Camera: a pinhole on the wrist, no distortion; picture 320 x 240 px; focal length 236.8 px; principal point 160.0 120.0 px. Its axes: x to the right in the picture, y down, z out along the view. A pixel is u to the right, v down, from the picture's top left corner.
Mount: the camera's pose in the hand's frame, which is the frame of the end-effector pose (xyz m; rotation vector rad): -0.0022 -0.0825 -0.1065 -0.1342 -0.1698 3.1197
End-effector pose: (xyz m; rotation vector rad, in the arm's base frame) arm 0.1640 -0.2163 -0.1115 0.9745 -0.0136 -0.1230
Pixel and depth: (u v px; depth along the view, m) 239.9 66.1 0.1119
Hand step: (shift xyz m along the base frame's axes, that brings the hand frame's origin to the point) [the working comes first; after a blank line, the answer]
In the camera's frame: 0.0378 -0.0255 0.1119

-0.0559 -0.0358 -0.0522
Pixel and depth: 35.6 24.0 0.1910
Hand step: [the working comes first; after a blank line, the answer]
In the camera's frame: -0.1003 -0.0774 0.1910

0.0720 -0.1067 0.0293
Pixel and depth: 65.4 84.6 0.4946
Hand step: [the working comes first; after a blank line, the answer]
In the camera's frame: -0.1976 -0.0739 0.4946

0.1178 -0.3900 0.1682
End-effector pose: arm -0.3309 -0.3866 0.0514 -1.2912 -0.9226 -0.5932
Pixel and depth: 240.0 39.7 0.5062
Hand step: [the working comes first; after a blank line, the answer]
In the camera's frame: 0.1710 -0.1717 0.5062

-0.1797 0.3695 -0.1945
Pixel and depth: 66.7 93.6 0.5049
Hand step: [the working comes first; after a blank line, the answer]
In the camera's frame: -0.1989 -0.0563 0.5049

-0.0883 0.4046 0.1805
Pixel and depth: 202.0 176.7 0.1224
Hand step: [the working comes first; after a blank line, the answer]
In the camera's frame: 0.0217 0.0293 0.1224

-0.1219 -0.0208 0.0385
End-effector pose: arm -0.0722 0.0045 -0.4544 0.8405 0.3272 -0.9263
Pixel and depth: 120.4 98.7 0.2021
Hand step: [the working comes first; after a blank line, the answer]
In the camera's frame: -0.0338 -0.0182 0.2021

-0.0713 -0.1105 0.0126
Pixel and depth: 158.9 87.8 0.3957
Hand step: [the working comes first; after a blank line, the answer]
In the camera's frame: -0.0018 -0.0538 0.3957

-0.1053 -0.2241 0.1729
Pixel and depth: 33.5 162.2 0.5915
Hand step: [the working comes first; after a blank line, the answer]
In the camera's frame: -0.3160 0.1054 0.5915

-0.1032 -0.6051 0.0417
